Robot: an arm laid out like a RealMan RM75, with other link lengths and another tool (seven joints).
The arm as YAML. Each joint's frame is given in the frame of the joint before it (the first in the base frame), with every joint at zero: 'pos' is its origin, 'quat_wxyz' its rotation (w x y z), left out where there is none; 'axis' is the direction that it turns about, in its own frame. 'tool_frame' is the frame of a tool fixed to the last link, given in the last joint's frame.
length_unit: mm
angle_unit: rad
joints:
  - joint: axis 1
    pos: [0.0, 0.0, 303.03]
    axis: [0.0, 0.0, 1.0]
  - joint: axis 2
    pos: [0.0, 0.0, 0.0]
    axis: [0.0, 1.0, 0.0]
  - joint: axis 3
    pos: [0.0, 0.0, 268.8]
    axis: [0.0, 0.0, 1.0]
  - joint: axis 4
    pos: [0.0, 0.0, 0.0]
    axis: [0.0, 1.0, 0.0]
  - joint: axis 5
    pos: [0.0, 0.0, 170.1]
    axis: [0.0, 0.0, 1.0]
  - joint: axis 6
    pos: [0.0, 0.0, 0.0]
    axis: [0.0, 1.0, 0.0]
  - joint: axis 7
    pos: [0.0, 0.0, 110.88]
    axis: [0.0, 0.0, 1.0]
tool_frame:
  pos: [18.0, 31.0, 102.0]
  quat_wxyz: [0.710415, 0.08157, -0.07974, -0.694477]
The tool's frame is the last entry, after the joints.
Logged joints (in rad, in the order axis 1, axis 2, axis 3, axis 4, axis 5, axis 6, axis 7), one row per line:
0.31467, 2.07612, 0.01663, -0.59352, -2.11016, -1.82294, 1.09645
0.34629, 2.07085, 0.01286, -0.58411, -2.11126, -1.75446, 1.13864
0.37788, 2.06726, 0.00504, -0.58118, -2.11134, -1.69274, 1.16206
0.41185, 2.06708, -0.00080, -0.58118, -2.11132, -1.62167, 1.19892
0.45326, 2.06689, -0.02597, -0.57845, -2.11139, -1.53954, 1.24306
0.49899, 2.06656, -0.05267, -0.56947, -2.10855, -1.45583, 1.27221
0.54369, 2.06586, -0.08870, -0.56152, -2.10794, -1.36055, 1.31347
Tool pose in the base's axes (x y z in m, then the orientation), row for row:
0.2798, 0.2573, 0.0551, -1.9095, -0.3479, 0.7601
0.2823, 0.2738, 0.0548, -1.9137, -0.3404, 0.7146
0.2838, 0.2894, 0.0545, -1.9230, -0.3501, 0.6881
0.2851, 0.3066, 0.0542, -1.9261, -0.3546, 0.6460
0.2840, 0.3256, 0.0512, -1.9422, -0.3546, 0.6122
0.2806, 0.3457, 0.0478, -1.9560, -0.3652, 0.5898
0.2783, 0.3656, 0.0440, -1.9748, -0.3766, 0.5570
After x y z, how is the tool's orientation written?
As angles about the fixed x, y, z axes (roll, pitch, yaw), in radians.
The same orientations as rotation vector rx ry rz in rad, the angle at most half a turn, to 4 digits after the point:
-1.6576, -0.9138, 0.1868
-1.6841, -0.8721, 0.1610
-1.6993, -0.8565, 0.1301
-1.7172, -0.8231, 0.0961
-1.7456, -0.7963, 0.0670
-1.7629, -0.7844, 0.0366
-1.7887, -0.7639, -0.0034

